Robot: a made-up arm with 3 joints.
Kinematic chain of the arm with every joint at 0, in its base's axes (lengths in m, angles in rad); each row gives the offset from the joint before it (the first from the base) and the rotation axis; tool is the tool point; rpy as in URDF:
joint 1: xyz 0.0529 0.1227 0.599 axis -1 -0.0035 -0.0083
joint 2: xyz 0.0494 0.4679 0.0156 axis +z
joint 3: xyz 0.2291 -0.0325 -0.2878 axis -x
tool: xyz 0.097 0.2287 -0.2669 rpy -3.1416 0 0
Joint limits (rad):
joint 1: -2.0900..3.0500
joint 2: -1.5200..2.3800
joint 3: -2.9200..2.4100
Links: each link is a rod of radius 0.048 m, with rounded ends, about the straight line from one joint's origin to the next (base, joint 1, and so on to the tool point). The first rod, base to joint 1, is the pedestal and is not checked.
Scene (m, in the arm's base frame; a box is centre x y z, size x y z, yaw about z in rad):
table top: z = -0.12
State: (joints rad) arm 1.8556 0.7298 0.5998
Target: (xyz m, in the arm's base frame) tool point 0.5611 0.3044 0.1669
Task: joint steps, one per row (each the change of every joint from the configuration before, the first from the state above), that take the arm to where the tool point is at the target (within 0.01 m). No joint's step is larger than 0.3 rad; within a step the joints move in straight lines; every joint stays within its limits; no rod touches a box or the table.
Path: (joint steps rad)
1: -0.2244 -0.1794 0.2539
2: -0.2245 -0.1794 0.2539
3: -0.2244 -0.1794 0.2539
4: -0.2318 0.0695 0.1571
5: -0.2317 0.0695 0.1571
6: -0.2317 0.0695 0.1571
7: -0.2317 0.0695 0.1571

